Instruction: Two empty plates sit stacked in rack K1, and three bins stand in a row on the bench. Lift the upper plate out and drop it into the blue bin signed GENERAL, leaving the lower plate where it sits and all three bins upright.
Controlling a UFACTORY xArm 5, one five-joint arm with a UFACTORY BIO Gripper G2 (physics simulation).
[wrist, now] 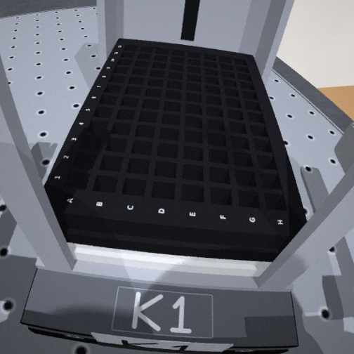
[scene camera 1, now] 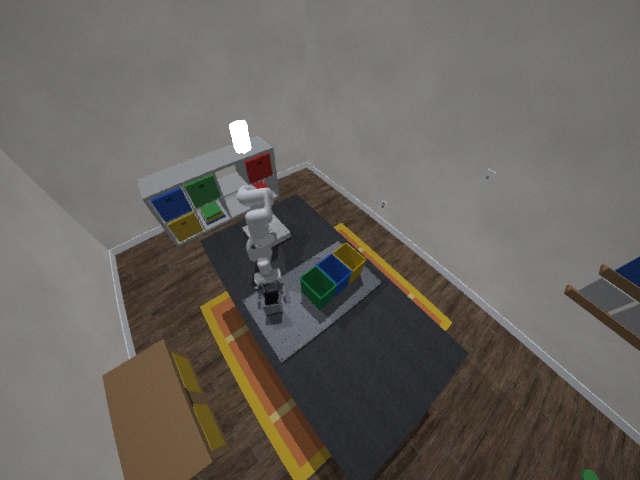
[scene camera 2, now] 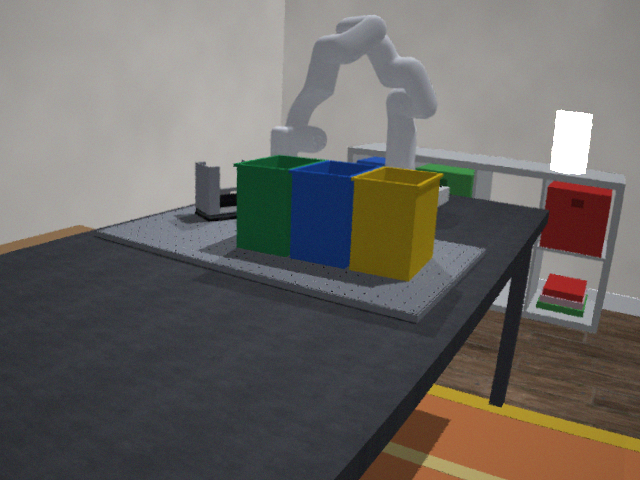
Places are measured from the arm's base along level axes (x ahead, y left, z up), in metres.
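Where they show: hand, its tool point: [scene camera 1: 271, 296] [scene camera 2: 236, 197].
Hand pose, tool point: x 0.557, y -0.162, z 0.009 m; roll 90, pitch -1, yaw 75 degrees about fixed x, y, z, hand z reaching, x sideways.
Note:
After its pixels a point has its place.
Rack K1 [scene camera 1: 273, 318] [scene camera 2: 208, 190] [wrist: 65, 302] is grey with tall corner posts and a K1 label. The upper plate [scene camera 1: 271, 296] @[z 0.009, x 0.557, y -0.160 m] [scene camera 2: 227, 200] @[z 0.009, x 0.603, y -0.144 m] [wrist: 175, 117], black with square wells, sits level in it. A pale strip [wrist: 170, 261] beneath its front edge looks like the lower plate, mostly hidden. My gripper [scene camera 1: 272, 299] @[z 0.008, x 0.557, y -0.162 m] is open and empty, low over the rack with its fingers out beside the upper plate; in the second scene view the green bin hides it. The blue bin [scene camera 1: 334, 271] @[z -0.008, x 0.584, y 0.277 m] [scene camera 2: 320, 217] @[z 0.057, x 0.717, y 0.253 m] stands upright between the other two; its sign is not readable.
The green bin [scene camera 1: 317, 287] @[z -0.035, x 0.620, y 0.127 m] [scene camera 2: 263, 206] @[z 0.061, x 0.745, y 0.127 m] is on the rack's side of the blue bin, the yellow bin [scene camera 1: 349, 258] @[z 0.029, x 0.565, y 0.406 m] [scene camera 2: 381, 227] @[z 0.056, x 0.689, y 0.374 m] on the far side, both upright. All stand on a perforated board [scene camera 1: 289, 343] @[z -0.038, x 0.848, y -0.183 m] [scene camera 2: 155, 242] @[z -0.037, x 0.867, y -0.087 m] on the dark bench [scene camera 1: 372, 382] @[z -0.050, x 1.247, y 0.105 m] [scene camera 2: 155, 341] @[z -0.050, x 1.124, y 0.285 m].

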